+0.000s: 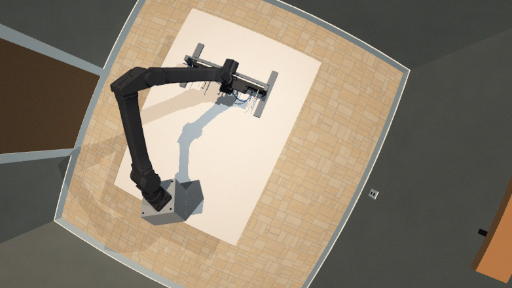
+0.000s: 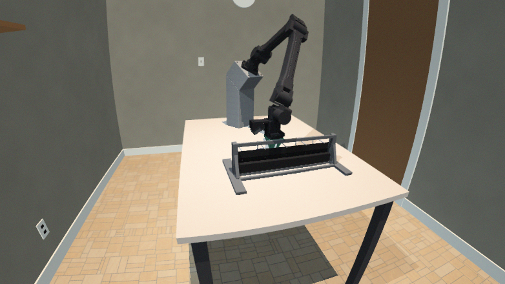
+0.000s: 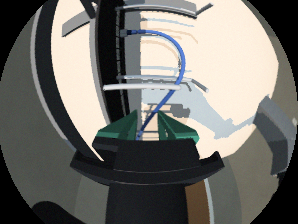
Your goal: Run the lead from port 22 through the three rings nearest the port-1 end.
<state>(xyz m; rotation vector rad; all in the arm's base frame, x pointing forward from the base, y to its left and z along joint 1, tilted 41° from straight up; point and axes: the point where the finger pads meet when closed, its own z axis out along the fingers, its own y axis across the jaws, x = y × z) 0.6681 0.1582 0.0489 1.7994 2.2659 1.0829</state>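
Right now my hand is 60 mm to the right of the grey rack and 40 mm short of it.
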